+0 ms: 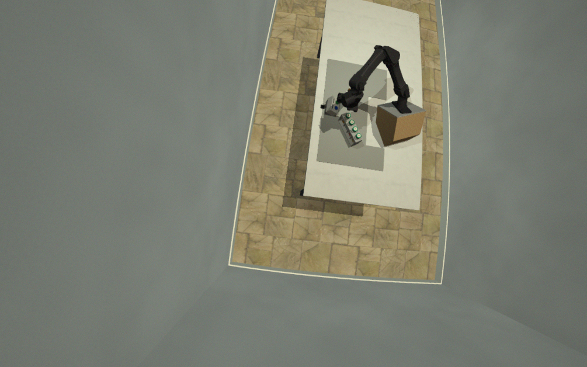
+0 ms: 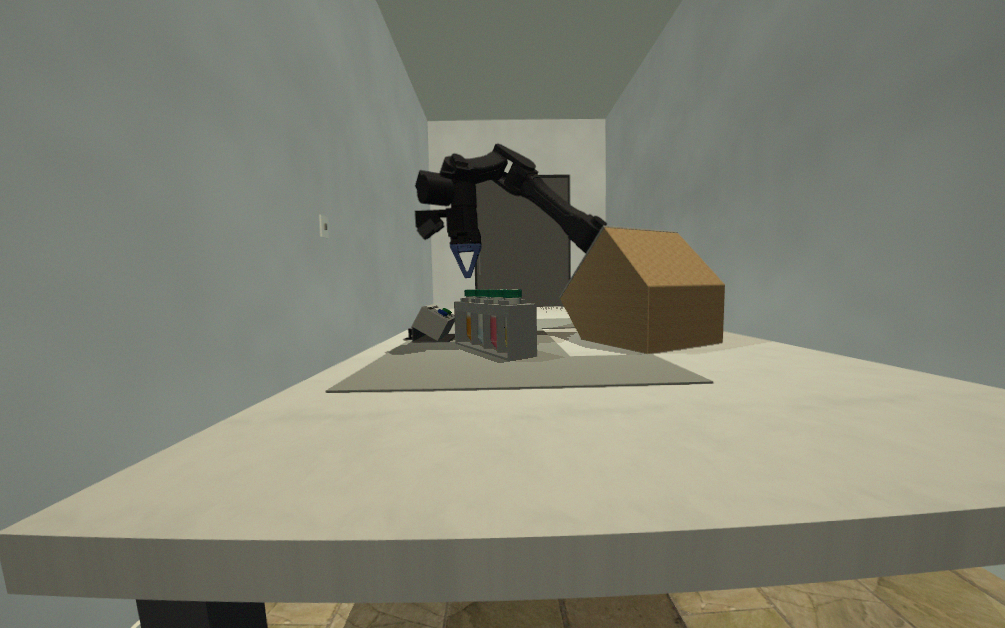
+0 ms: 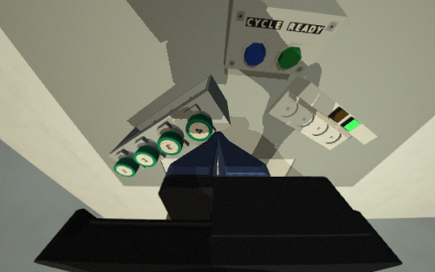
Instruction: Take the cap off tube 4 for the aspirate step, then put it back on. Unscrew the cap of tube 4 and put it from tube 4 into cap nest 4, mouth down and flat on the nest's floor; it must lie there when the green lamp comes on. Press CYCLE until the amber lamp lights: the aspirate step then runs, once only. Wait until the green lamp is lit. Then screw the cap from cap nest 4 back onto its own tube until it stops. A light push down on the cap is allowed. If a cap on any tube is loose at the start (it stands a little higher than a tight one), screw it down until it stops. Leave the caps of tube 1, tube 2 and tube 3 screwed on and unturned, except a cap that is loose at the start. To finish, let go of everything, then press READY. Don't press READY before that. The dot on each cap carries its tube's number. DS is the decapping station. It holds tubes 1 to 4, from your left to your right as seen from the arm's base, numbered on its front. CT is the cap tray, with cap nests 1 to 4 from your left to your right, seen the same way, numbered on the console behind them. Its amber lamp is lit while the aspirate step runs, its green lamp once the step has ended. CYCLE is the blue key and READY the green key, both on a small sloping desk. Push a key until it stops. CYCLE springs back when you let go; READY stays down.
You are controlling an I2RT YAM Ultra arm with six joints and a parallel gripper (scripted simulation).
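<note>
Now: the green ready key 4 cm ahead of my hand, 10 cm to the right of it and 9 cm below it. From my hand the other things lie so: blue cycle key: 6 cm ahead, 6 cm to the right, 9 cm below.
</note>
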